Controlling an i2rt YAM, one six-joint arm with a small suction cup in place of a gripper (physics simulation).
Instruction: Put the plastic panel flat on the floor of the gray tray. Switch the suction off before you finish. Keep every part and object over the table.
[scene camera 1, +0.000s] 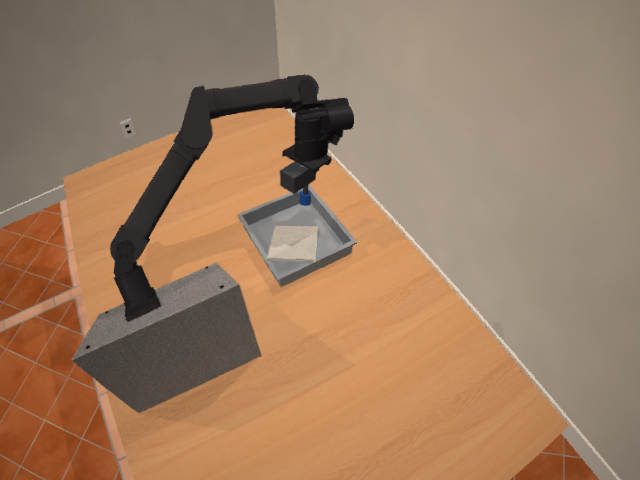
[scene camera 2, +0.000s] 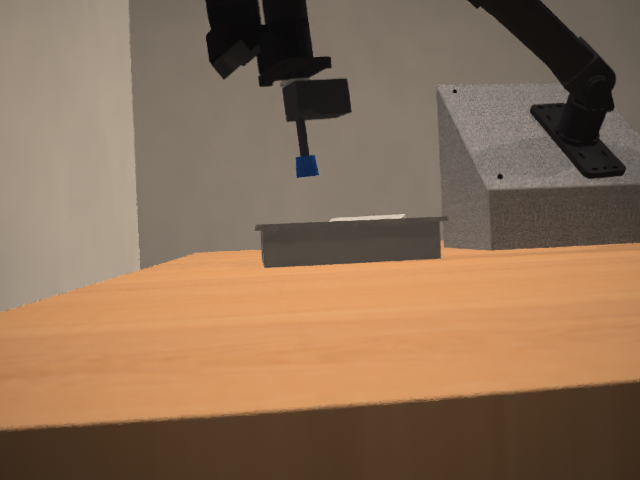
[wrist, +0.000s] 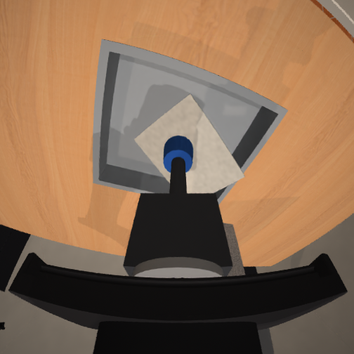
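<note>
The plastic panel (scene camera 1: 295, 244) (scene camera 2: 369, 218) (wrist: 212, 160) is a thin cream square inside the gray tray (scene camera 1: 317, 266) (scene camera 2: 351, 242) (wrist: 106, 115). It is tilted, not flat: its far edge is low in the tray, and its corner on the robot base's side rests up on the tray wall. In scene camera 2 a strip of it shows above the rim; the tray wall hides its lower part. My gripper (scene camera 1: 305, 199) (scene camera 2: 307, 167) (wrist: 178, 145), a blue suction cup, is open and empty. It hangs clear above the tray, apart from the panel.
The gray speckled base block (scene camera 1: 175, 346) (scene camera 2: 465, 206) carries the arm and stands on the wooden table (scene camera 1: 387, 361) (scene camera 2: 310, 335) (wrist: 50, 100), beside the tray. A beige wall (scene camera 1: 465, 155) runs along the table's far long edge.
</note>
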